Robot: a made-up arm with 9 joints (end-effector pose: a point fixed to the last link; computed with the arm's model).
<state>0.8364 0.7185 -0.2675 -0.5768 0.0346 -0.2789 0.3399 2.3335 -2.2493</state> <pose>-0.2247 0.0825 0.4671 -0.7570 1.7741 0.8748</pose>
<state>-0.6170 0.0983 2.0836 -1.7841 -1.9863 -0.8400 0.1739 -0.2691 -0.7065</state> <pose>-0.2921 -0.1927 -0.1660 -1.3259 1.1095 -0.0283</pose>
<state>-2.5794 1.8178 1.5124 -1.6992 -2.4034 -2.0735 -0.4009 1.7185 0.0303</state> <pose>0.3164 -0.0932 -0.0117 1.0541 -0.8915 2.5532</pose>
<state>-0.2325 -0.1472 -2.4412 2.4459 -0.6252 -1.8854 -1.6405 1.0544 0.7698</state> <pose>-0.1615 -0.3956 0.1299 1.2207 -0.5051 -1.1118</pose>
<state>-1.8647 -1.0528 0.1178 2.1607 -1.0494 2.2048 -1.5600 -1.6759 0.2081</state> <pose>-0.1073 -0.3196 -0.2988 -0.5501 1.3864 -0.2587</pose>
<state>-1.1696 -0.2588 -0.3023 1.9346 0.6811 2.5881 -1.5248 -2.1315 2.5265</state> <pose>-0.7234 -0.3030 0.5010 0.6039 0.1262 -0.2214</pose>
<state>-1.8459 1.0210 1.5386 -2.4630 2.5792 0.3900 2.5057 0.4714 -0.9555</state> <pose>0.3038 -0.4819 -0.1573 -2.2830 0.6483 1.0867</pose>
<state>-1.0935 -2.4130 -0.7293 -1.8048 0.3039 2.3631 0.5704 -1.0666 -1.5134</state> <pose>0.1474 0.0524 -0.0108 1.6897 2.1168 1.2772</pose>
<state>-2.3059 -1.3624 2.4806 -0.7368 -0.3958 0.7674 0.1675 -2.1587 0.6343</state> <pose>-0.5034 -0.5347 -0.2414 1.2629 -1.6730 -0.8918</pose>
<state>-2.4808 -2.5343 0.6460 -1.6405 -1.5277 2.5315 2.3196 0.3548 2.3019</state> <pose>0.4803 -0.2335 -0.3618 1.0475 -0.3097 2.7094</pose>
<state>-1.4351 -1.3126 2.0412 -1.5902 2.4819 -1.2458 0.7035 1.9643 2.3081</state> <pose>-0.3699 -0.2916 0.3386 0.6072 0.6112 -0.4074</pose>
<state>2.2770 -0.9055 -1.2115 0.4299 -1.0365 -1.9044 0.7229 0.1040 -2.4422</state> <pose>0.6494 -0.5009 0.2545 -1.4896 -2.1666 -1.5735</pose>
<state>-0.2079 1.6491 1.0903 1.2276 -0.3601 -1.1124 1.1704 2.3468 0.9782</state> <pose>-0.0505 -0.4997 0.2319 0.9454 0.2496 -2.3762</pose>
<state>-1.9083 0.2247 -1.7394 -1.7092 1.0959 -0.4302 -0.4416 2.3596 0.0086</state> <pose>-0.0938 -0.0263 0.3931 -1.0065 2.4471 1.0395</pose>
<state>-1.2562 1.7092 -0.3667 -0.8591 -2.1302 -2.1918 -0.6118 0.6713 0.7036</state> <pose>0.5487 -0.1513 -0.0060 -1.9084 -0.5277 -0.0617</pose>
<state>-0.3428 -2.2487 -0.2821 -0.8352 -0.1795 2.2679 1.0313 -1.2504 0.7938</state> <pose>-0.2471 -0.1184 -0.1622 -0.2444 2.2706 -0.9489</pose>
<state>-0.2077 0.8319 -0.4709 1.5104 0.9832 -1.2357 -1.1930 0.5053 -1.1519</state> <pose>-0.0733 0.3655 0.3531 -0.2812 -0.1536 0.0354</pose>
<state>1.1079 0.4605 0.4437 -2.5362 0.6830 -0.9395 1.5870 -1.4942 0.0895</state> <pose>-0.6009 0.4620 0.1946 -0.2155 2.1434 1.8072</pose>
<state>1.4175 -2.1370 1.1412 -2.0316 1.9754 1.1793 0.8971 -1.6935 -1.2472</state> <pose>0.9034 0.1612 -0.0053 -1.0781 -0.0805 -1.7718</pose>
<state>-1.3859 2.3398 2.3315 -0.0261 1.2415 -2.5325 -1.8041 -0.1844 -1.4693</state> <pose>0.4497 -0.4734 -0.2983 -1.9877 -0.2913 -2.2603</pose>
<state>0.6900 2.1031 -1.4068 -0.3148 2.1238 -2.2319 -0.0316 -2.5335 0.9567</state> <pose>-0.1230 -0.3419 0.3117 -0.8120 0.1892 -0.6981</pose>
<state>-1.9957 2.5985 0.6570 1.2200 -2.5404 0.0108 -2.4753 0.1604 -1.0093</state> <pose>0.4601 0.6343 -0.6113 -1.0970 -1.4438 0.0807</pose>
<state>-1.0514 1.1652 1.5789 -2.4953 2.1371 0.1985 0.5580 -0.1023 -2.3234</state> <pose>-0.2423 -0.7788 -0.1413 0.0288 -0.5060 1.4080</pose>
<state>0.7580 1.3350 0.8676 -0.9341 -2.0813 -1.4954 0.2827 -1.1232 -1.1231</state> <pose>-0.4528 -0.3312 -0.5747 -0.1283 -2.1056 2.2684</pose>
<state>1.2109 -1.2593 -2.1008 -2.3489 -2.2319 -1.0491 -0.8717 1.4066 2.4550</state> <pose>0.3563 0.5872 0.2573 -0.6604 -0.1529 2.9908</pose>
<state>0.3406 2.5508 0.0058 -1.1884 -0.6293 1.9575 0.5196 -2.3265 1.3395</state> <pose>-0.4197 0.2080 -0.0260 0.1698 -0.0723 -2.4210</pose>
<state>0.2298 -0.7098 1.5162 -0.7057 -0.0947 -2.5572 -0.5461 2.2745 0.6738</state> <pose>0.1950 0.1702 0.1550 -1.2592 1.3960 -0.4291</pose>
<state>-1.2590 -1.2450 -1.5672 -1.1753 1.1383 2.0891 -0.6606 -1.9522 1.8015</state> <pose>-0.3984 0.5537 0.0095 -2.5751 0.4603 -0.4298</pose>
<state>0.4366 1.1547 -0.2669 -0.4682 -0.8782 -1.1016 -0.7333 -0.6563 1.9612</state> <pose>-0.4835 -0.7468 -0.0206 1.0093 0.7654 -0.2037</pose>
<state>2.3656 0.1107 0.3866 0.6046 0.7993 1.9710 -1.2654 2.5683 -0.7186</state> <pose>0.0659 -0.2667 0.2704 0.4245 2.0537 -2.0891</pose>
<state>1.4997 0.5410 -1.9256 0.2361 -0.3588 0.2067 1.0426 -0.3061 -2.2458</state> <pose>-0.2052 -0.5838 0.0209 1.2252 -0.5183 2.3100</pose>
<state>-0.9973 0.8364 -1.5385 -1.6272 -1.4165 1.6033 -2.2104 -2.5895 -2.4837</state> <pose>0.3549 -0.3827 0.7720 0.2927 1.4524 0.3377</pose>
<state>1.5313 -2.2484 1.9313 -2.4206 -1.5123 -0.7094 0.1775 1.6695 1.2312</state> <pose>0.3370 0.2288 -0.2212 0.1704 2.6665 -0.7224</pose>
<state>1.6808 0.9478 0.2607 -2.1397 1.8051 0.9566 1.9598 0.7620 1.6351</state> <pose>-0.6150 0.3118 -0.0318 2.1371 1.0237 0.5564</pose>
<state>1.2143 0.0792 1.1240 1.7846 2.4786 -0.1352 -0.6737 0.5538 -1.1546</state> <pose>0.0490 -0.0529 1.0993 1.8057 0.4947 0.2030</pose>
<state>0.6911 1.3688 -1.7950 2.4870 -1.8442 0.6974 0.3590 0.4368 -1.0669</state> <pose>-0.4263 0.1698 -0.2829 -0.5683 -0.8787 1.4836</pose>
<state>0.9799 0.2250 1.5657 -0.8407 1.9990 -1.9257 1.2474 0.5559 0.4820</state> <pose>-0.1477 0.1191 0.4911 -1.1705 -1.2220 0.6295</pose>
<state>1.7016 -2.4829 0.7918 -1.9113 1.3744 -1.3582 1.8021 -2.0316 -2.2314</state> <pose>0.5306 0.4230 0.2946 0.4474 -1.0700 -2.0021</pose>
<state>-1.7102 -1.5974 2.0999 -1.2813 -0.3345 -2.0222 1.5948 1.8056 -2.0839</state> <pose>-0.5496 -0.0316 -0.0200 -1.5661 1.3660 0.7625</pose>
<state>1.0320 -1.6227 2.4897 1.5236 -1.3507 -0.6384 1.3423 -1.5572 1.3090</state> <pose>0.8944 0.2935 0.4132 0.2027 -0.0012 1.7566</pose>
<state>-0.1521 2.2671 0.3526 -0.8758 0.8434 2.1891 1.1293 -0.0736 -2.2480</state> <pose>0.1321 -0.7810 -0.3804 2.7258 1.1837 0.7904</pose>
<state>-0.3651 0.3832 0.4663 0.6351 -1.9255 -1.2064 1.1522 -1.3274 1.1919</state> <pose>0.5576 -0.0720 0.7072 0.3150 -0.3572 1.6752</pose>
